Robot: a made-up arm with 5 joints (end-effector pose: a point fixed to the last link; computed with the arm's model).
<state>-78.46 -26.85 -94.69 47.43 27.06</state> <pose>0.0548 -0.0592 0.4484 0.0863 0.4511 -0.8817 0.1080</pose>
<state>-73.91 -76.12 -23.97 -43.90 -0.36</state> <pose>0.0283 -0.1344 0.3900 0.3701 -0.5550 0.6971 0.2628</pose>
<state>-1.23 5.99 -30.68 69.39 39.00</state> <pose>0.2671 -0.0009 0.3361 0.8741 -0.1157 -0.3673 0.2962</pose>
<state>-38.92 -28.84 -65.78 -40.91 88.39</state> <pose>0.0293 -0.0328 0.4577 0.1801 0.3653 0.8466 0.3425</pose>
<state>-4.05 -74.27 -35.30 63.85 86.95</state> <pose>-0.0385 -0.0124 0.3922 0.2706 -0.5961 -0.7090 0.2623</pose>
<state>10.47 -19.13 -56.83 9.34 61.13</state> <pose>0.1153 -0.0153 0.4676 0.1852 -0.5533 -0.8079 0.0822</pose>
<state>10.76 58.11 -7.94 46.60 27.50</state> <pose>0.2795 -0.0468 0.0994 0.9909 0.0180 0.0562 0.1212</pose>
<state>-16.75 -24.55 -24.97 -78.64 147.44</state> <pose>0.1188 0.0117 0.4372 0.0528 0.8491 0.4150 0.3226</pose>
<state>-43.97 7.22 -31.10 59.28 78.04</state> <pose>0.2182 0.1438 0.3381 0.4495 -0.1237 -0.4417 0.7665</pose>
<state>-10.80 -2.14 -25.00 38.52 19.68</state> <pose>0.2551 0.0315 0.3641 0.7512 -0.0337 -0.6326 0.1852</pose>
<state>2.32 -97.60 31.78 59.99 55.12</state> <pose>0.0483 -0.0048 0.3220 0.6074 -0.3407 -0.6593 0.2833</pose>
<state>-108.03 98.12 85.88 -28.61 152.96</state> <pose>0.0714 -0.0134 0.1319 0.5308 -0.1942 -0.5041 -0.6531</pose>
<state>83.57 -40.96 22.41 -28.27 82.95</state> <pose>0.0687 -0.1116 0.3705 0.3678 -0.9205 -0.1316 -0.0109</pose>
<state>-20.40 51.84 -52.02 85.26 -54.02</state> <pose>0.3130 0.0879 0.2090 0.9491 0.0268 -0.0335 -0.3121</pose>
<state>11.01 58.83 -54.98 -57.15 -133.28</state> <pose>0.3456 -0.0607 0.2522 0.0892 0.8421 -0.4378 -0.3019</pose>
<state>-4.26 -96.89 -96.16 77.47 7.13</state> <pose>-0.1683 -0.0224 0.2055 0.2208 0.0007 0.9752 0.0166</pose>
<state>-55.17 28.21 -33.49 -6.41 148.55</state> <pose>0.2192 0.2173 0.3049 0.1147 0.5511 0.5455 -0.6209</pose>
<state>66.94 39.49 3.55 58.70 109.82</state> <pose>0.1398 -0.1974 0.1465 0.9345 0.1021 0.0054 0.3410</pose>
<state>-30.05 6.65 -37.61 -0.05 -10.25</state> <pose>0.2420 0.0983 0.3920 0.4869 0.3196 -0.8096 0.0728</pose>
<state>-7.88 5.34 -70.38 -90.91 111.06</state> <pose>0.1435 0.0060 0.4354 0.2878 0.6445 0.5370 0.4619</pose>
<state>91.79 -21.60 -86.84 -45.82 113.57</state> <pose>0.0583 0.0664 0.4439 0.5246 0.8305 -0.1657 0.0877</pose>
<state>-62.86 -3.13 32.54 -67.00 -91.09</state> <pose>0.1526 0.1660 0.2769 0.4255 0.8788 -0.1809 -0.1181</pose>
